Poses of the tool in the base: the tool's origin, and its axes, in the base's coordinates. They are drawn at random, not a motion.
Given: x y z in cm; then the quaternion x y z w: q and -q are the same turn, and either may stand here.
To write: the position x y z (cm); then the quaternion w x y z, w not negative. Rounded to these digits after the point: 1 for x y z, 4 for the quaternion.
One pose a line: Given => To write
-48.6, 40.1, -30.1, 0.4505, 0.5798, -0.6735, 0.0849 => -48.6, 40.1, -30.1, 0.0849, 0.4505, 0.5798, -0.6735
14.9, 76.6, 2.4, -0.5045, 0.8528, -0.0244, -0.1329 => 14.9, 76.6, 2.4, 0.1329, 0.5045, -0.8528, 0.0244
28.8, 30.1, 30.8, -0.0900, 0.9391, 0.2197, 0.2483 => 28.8, 30.1, 30.8, 0.2483, -0.0900, 0.9391, 0.2197
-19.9, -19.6, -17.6, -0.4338, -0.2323, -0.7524, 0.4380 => -19.9, -19.6, -17.6, 0.4380, -0.4338, -0.2323, -0.7524
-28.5, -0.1, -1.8, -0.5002, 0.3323, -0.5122, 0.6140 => -28.5, -0.1, -1.8, 0.6140, -0.5002, 0.3323, -0.5122
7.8, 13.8, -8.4, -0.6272, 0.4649, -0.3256, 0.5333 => 7.8, 13.8, -8.4, 0.5333, -0.6272, 0.4649, -0.3256
